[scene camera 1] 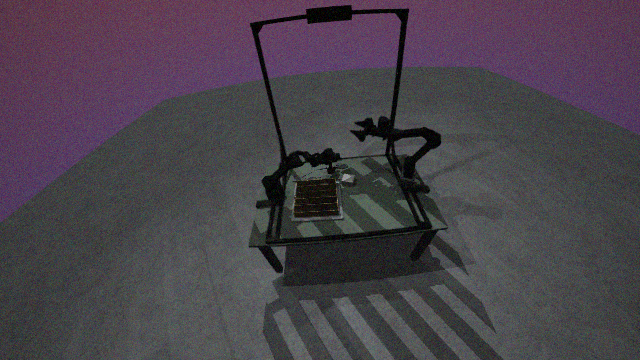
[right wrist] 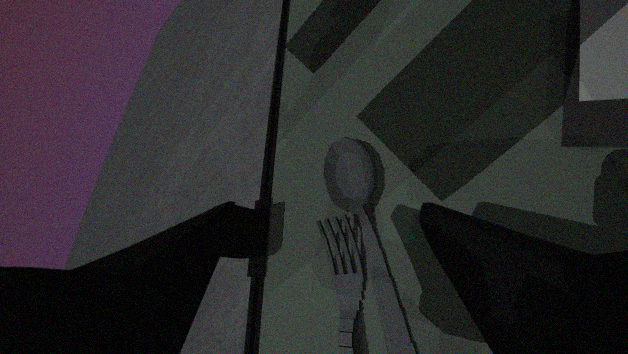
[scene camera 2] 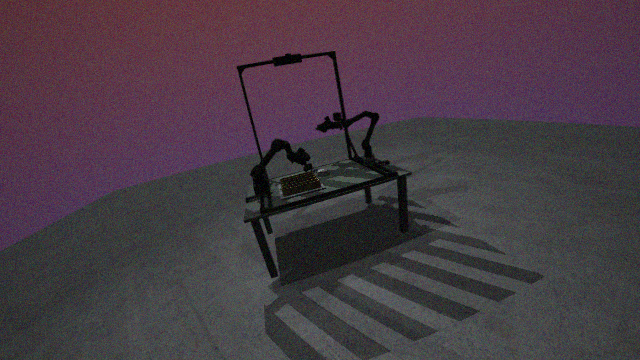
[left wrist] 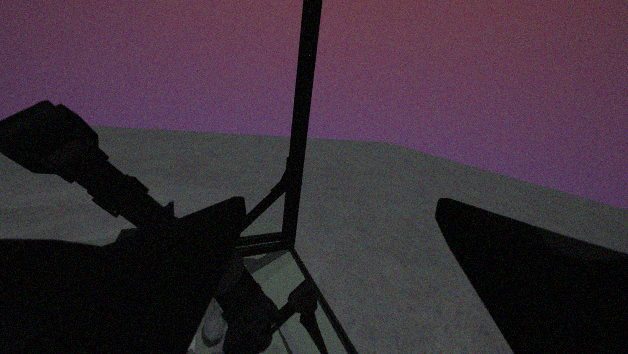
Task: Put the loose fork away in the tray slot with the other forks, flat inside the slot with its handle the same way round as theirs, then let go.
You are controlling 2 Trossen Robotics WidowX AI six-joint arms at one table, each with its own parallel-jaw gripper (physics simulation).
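Note:
The loose fork (right wrist: 346,295) lies on the table in the right wrist view, tines toward the top of the picture, beside a spoon (right wrist: 350,172) (left wrist: 214,327). The fork's lower handle is out of view. My right gripper (scene camera 1: 330,171) (scene camera 2: 307,168) (right wrist: 325,214) is open and points down above the fork and spoon, with nothing between its fingers. My left gripper (scene camera 1: 354,128) (scene camera 2: 318,128) (left wrist: 339,206) is open and empty, high above the table. The tray (scene camera 1: 342,212) (scene camera 2: 303,193) has dark brown slots; the forks inside cannot be made out.
A small white block (scene camera 1: 348,178) (right wrist: 605,70) is on the table to the right of the tray's far corner. Other thin cutlery lies behind the tray, too dim to tell apart. A black frame (scene camera 1: 270,92) (scene camera 2: 251,117) rises above the table (scene camera 1: 380,212). Dark shadow stripes cross the table.

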